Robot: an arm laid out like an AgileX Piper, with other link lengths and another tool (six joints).
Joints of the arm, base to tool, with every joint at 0 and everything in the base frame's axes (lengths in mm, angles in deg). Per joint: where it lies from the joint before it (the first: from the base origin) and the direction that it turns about. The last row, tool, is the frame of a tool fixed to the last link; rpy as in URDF.
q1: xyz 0.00 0.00 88.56 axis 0 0 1
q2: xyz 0.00 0.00 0.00 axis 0 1 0
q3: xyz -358.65 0.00 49.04 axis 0 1 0
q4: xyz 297.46 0.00 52.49 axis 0.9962 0 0.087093
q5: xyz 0.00 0.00 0.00 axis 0 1 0
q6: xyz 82.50 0.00 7.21 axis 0.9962 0 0.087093
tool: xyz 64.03 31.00 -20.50 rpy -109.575 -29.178 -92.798
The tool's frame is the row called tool.
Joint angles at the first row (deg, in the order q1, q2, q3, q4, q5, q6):
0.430, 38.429, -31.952, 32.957, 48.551, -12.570
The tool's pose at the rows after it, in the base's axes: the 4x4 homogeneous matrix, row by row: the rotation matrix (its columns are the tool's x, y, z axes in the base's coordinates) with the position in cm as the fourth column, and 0 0 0 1 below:
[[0.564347, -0.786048, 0.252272, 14.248], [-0.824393, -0.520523, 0.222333, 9.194], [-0.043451, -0.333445, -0.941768, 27.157], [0, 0, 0, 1]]
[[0.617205, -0.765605, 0.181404, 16.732], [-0.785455, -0.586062, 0.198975, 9.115], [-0.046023, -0.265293, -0.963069, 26.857], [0, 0, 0, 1]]
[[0.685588, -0.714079, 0.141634, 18.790], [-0.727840, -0.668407, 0.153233, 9.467], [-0.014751, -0.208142, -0.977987, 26.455], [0, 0, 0, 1]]
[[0.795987, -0.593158, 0.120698, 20.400], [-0.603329, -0.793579, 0.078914, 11.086], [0.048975, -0.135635, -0.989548, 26.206], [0, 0, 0, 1]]
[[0.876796, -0.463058, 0.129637, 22.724], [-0.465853, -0.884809, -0.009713, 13.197], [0.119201, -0.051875, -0.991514, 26.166], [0, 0, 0, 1]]
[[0.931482, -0.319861, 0.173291, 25.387], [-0.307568, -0.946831, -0.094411, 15.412], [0.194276, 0.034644, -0.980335, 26.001], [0, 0, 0, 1]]
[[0.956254, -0.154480, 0.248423, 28.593], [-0.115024, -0.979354, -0.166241, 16.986], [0.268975, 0.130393, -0.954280, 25.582], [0, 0, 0, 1]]
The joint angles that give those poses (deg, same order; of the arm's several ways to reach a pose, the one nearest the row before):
0.430, 45.919, -35.433, 32.763, 50.774, -16.967
0.429, 53.162, -38.654, 32.676, 52.212, -21.281
3.047, 59.001, -41.849, 30.443, 52.237, -24.087
9.888, 64.659, -46.194, 25.600, 52.351, -25.934
16.756, 71.158, -52.143, 19.328, 52.568, -26.323
22.267, 77.781, -58.567, 13.342, 53.004, -28.378
25.344, 84.436, -65.174, 8.422, 53.690, -34.587

